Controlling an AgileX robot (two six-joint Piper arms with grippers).
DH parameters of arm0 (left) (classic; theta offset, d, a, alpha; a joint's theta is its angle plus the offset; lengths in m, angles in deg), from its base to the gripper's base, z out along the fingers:
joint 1: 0 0.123 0 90
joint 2: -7.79 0 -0.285 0
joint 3: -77.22 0 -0.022 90
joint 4: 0 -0.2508 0 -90
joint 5: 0 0 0.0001 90
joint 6: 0 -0.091 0 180
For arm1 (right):
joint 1: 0 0.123 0 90
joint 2: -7.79 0 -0.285 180
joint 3: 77.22 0 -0.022 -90
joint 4: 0 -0.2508 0 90
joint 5: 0 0 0.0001 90
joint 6: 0 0.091 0 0
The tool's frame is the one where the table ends.
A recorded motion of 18 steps. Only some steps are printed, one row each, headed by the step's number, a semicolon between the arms.
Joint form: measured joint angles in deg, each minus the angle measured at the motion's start. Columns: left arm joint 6, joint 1, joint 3, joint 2, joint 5, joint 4; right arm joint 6, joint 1, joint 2, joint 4, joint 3, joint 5.
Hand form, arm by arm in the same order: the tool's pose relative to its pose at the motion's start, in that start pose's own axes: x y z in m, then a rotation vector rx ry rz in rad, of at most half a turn. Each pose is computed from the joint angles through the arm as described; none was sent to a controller.
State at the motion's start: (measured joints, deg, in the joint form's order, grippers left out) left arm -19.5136 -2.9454 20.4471 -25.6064 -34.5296 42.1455; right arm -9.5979 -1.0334 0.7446 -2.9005 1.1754 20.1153
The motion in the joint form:
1: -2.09 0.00 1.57 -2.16 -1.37 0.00; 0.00 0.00 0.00 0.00 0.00 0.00
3: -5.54 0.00 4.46 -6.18 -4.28 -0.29; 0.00 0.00 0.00 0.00 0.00 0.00
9: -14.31 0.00 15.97 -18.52 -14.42 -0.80; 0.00 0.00 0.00 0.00 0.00 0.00
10: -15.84 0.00 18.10 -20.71 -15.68 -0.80; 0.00 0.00 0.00 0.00 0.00 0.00
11: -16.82 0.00 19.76 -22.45 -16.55 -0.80; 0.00 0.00 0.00 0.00 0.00 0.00
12: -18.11 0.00 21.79 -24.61 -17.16 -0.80; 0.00 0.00 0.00 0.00 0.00 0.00
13: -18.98 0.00 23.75 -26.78 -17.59 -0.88; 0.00 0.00 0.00 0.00 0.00 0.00
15: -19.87 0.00 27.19 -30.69 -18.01 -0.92; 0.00 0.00 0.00 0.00 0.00 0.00
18: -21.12 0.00 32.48 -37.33 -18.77 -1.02; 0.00 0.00 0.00 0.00 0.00 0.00
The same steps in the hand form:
1: -0.0055 -0.0020 0.0025 0.0058 0.0315 0.0325; 0.0000 0.0000 0.0000 0.0000 0.0000 0.0000
3: -0.0149 -0.0052 0.0078 0.0191 0.0971 0.0887; 0.0000 0.0000 0.0000 0.0000 0.0000 0.0000
9: -0.0536 -0.0183 0.0242 0.0999 0.2693 0.2387; 0.0000 0.0000 0.0000 0.0000 0.0000 0.0000
10: -0.0615 -0.0200 0.0281 0.1137 0.2886 0.2641; 0.0000 0.0000 0.0000 0.0000 0.0000 0.0000
11: -0.0676 -0.0211 0.0315 0.1233 0.3024 0.2799; 0.0000 0.0000 0.0000 0.0000 0.0000 0.0000
12: -0.0757 -0.0220 0.0363 0.1317 0.3125 0.3008; 0.0000 0.0000 0.0000 0.0000 0.0000 0.0000
13: -0.0834 -0.0223 0.0417 0.1368 0.3219 0.3149; 0.0000 0.0000 0.0000 0.0000 0.0000 0.0000
15: -0.0971 -0.0222 0.0525 0.1421 0.3349 0.3266; 0.0000 0.0000 0.0000 0.0000 0.0000 0.0000
18: -0.1161 -0.0193 0.0737 0.1505 0.3666 0.3375; 0.0000 0.0000 0.0000 0.0000 0.0000 0.0000

